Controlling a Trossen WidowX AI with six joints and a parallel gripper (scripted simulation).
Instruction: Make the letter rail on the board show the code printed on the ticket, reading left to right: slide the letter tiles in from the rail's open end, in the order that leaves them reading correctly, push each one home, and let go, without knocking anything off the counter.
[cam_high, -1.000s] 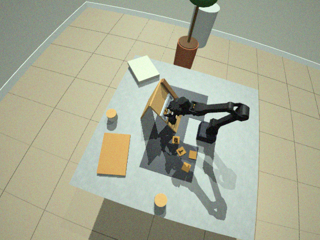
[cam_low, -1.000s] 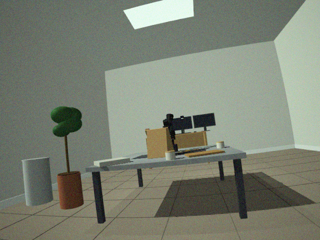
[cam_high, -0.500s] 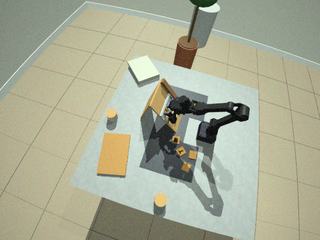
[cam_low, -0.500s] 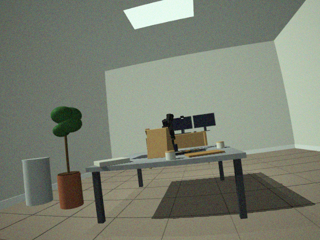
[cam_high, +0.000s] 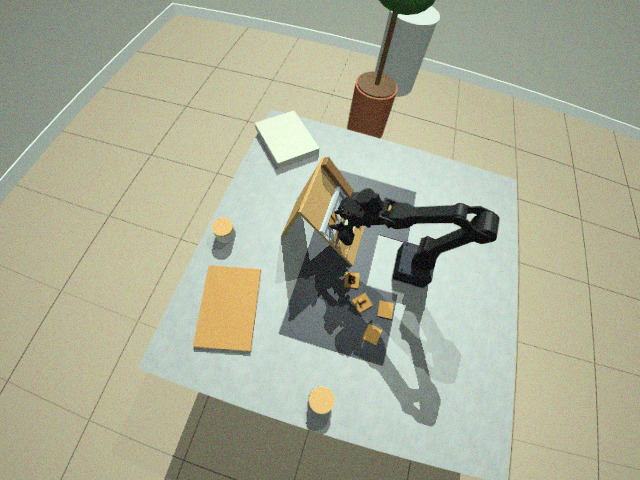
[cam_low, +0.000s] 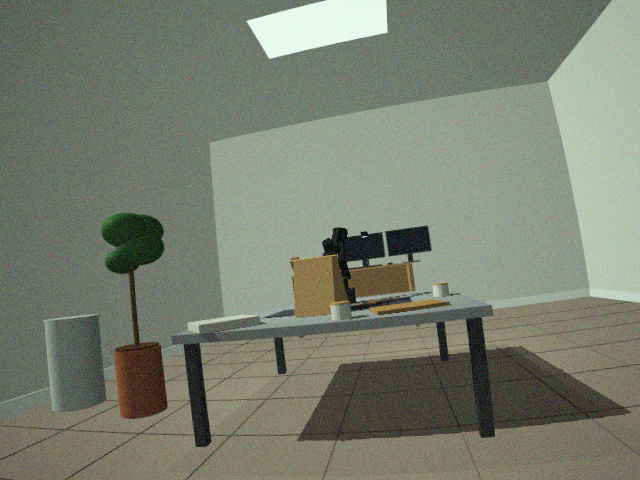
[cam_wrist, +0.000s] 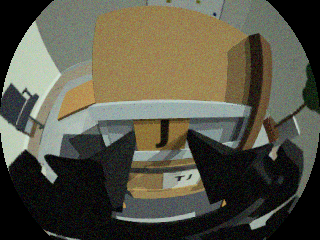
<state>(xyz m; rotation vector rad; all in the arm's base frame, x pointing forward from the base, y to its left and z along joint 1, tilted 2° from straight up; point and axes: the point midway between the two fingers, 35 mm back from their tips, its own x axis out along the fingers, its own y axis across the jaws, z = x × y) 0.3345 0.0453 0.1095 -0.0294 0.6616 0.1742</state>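
My gripper tip is 9 cm above the ticket, 5 cm to the left of it and 5 cm past it. From my gripper tip the other things lie so: flat orange panel (42 cm to the left, 19 cm ahead, 17 cm below); dark mat (17 cm below, 16 cm behind, 1 cm to the right); letter tile (right at my gripper tip).
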